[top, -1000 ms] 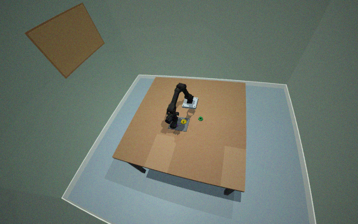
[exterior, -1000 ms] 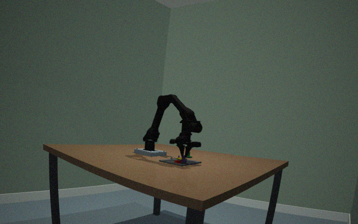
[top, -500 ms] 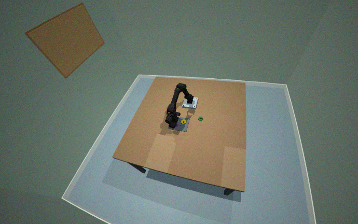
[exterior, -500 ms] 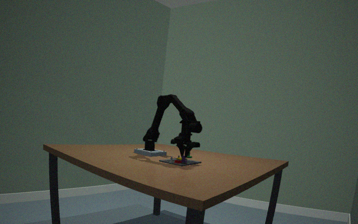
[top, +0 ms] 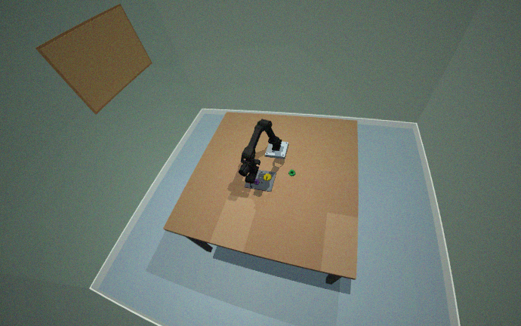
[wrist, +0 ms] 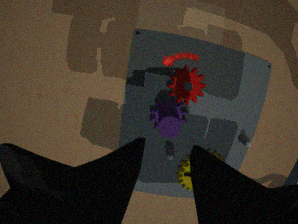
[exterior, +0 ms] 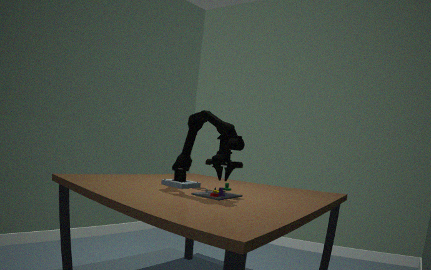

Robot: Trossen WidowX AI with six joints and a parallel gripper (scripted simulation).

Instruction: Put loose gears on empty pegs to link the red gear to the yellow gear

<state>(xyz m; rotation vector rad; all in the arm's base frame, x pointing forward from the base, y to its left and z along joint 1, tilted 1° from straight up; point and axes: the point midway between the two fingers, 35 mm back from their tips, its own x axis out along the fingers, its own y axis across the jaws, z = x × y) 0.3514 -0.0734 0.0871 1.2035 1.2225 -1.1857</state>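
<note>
My gripper tip is now 6 cm above the purple gear. From my gripper tip the other things lie so: green gear (24 cm to the left, 14 cm behind, 7 cm below); yellow gear (7 cm to the left, 7 cm below, 6 cm behind); red gear (7 cm below, 4 cm to the right, 2 cm behind).
</note>
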